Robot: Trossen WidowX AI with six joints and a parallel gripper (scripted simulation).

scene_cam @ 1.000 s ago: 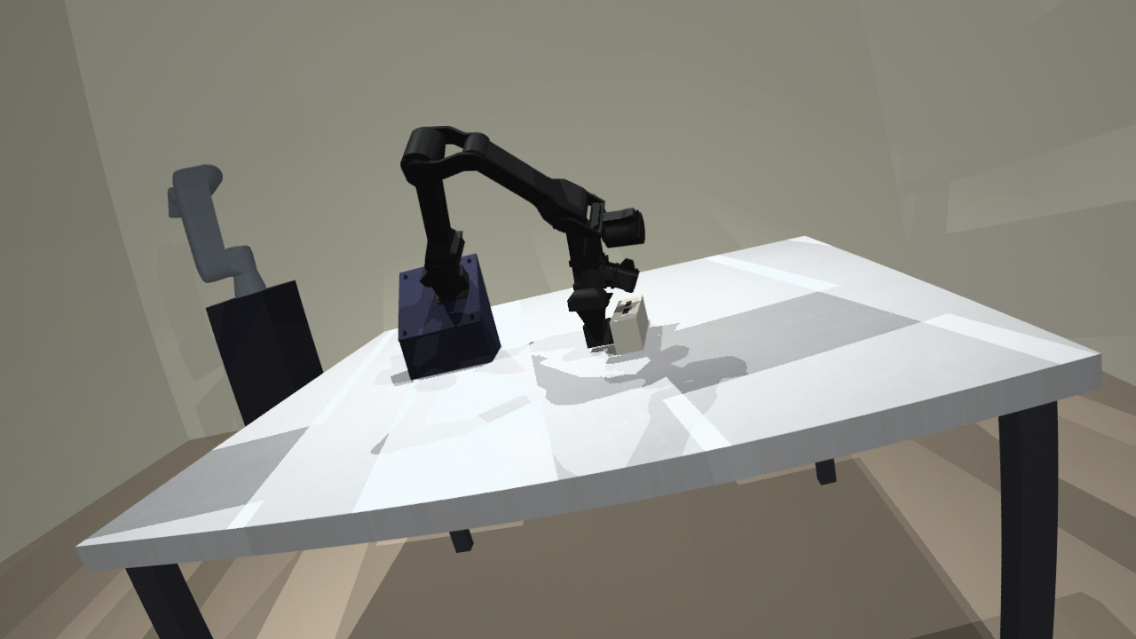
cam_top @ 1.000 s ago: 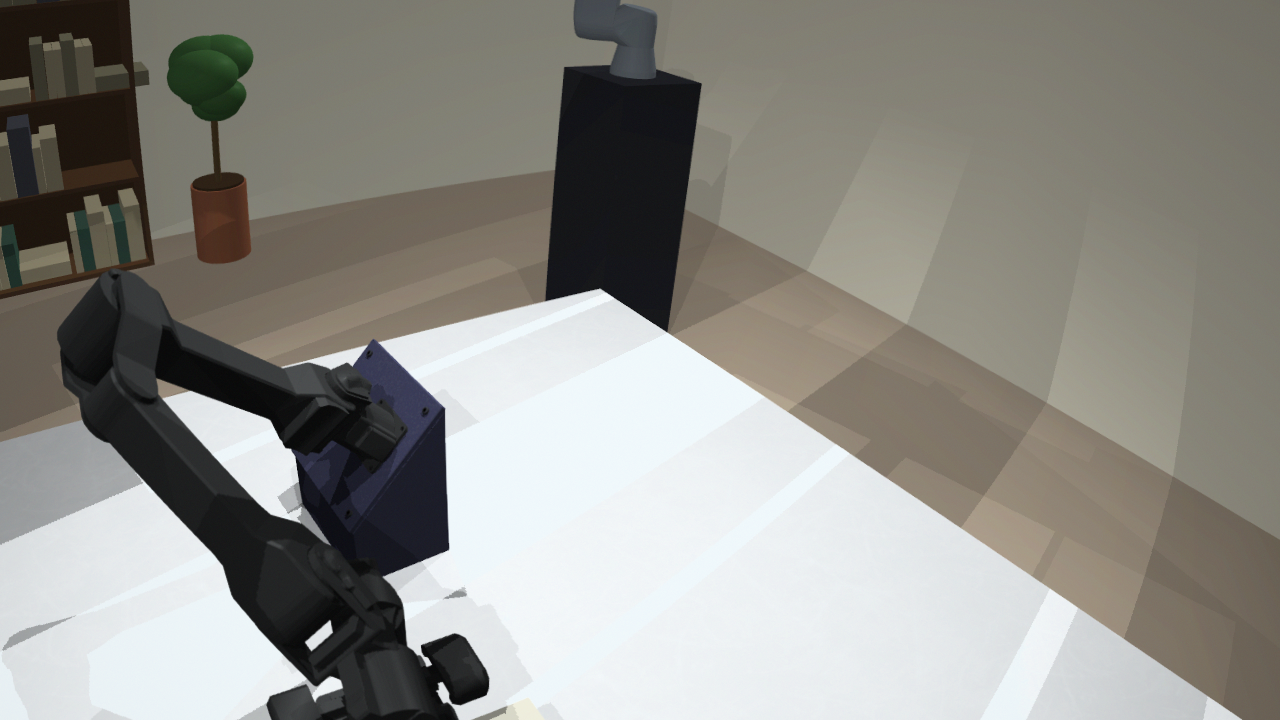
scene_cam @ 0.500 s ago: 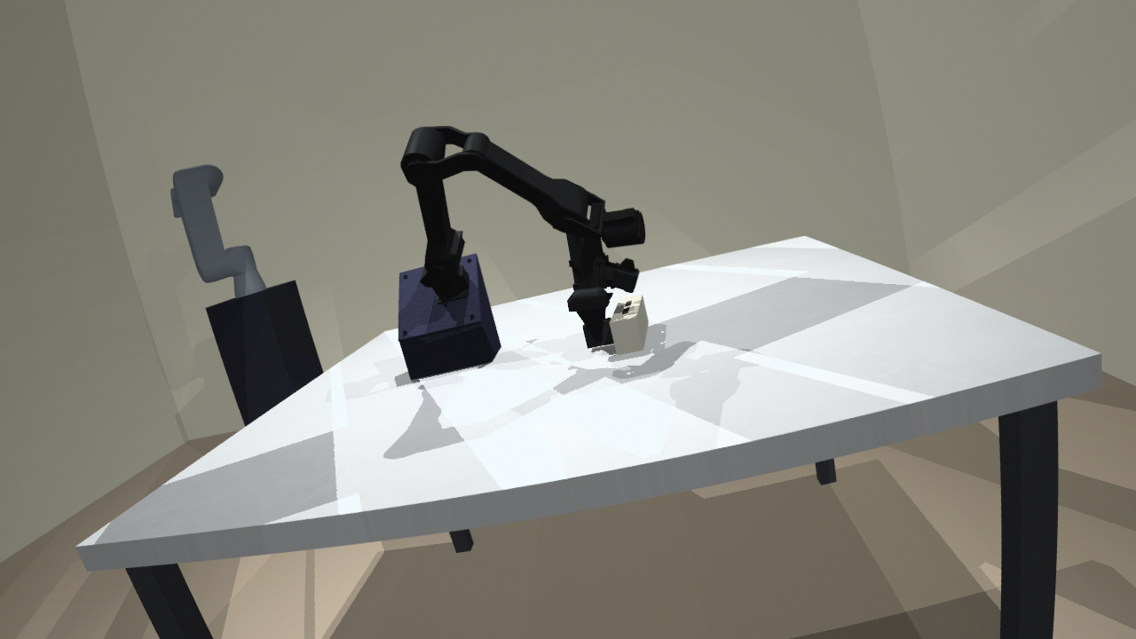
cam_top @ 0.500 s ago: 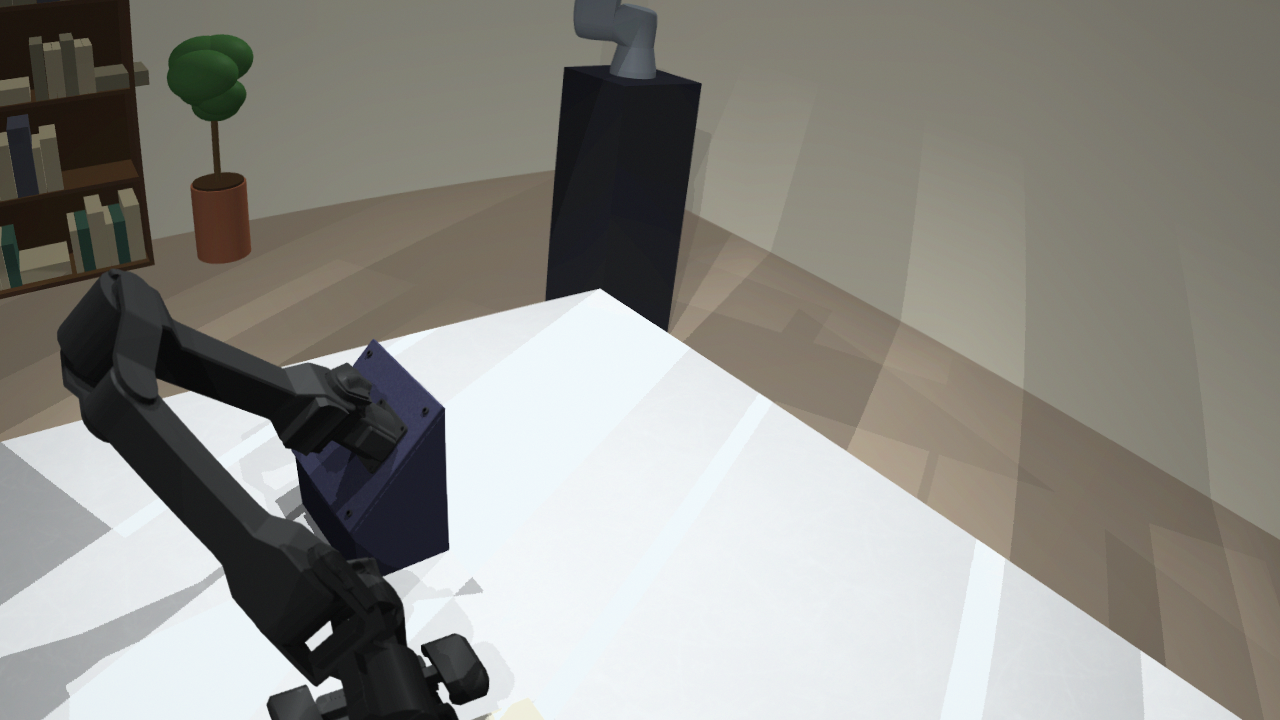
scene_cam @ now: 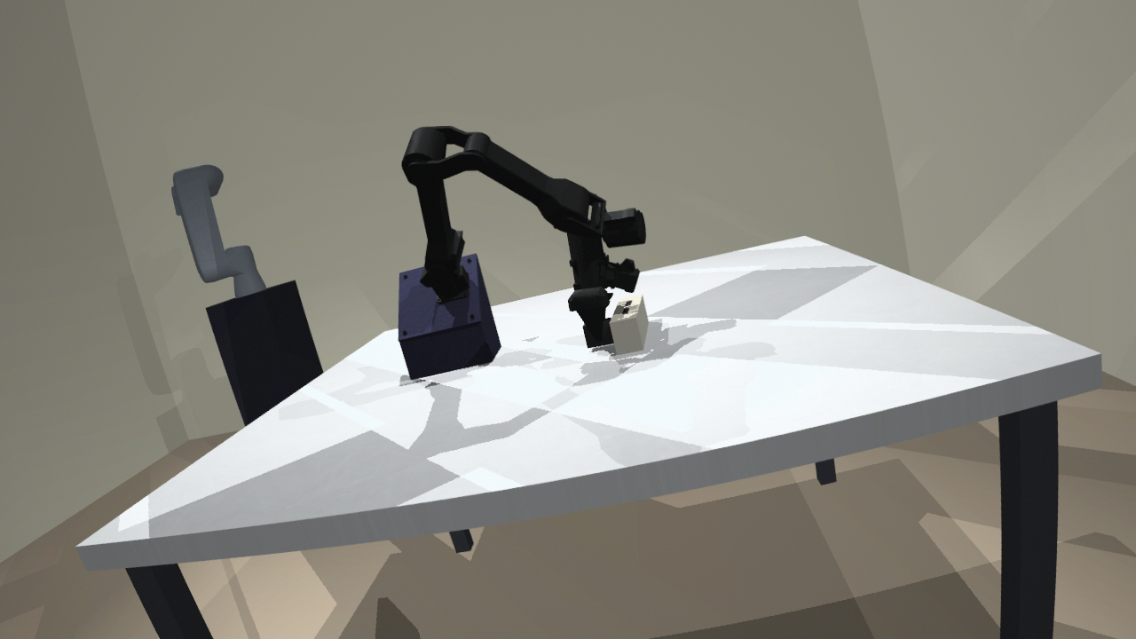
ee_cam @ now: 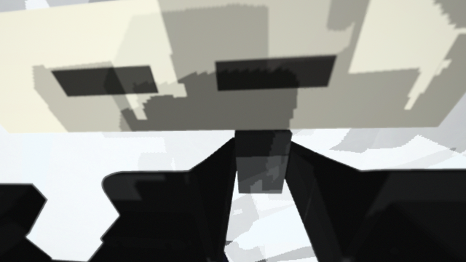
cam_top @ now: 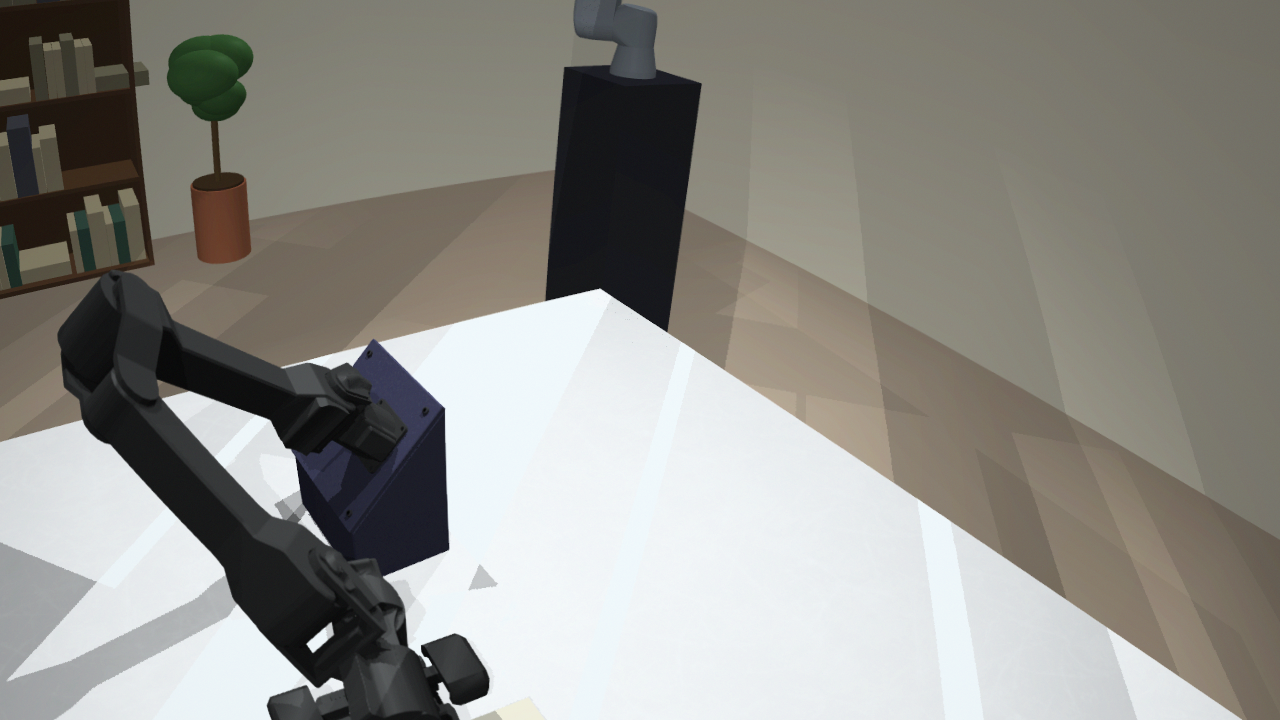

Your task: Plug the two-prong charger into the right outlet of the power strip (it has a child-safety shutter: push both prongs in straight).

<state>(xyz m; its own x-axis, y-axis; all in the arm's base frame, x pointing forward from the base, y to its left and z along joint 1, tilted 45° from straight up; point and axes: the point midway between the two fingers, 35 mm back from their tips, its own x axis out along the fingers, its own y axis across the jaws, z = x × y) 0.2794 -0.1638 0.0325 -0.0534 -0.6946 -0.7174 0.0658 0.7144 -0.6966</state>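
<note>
Right now the black two-prong charger is 2 cm ahead of my gripper tip and 1 cm above it.
</note>
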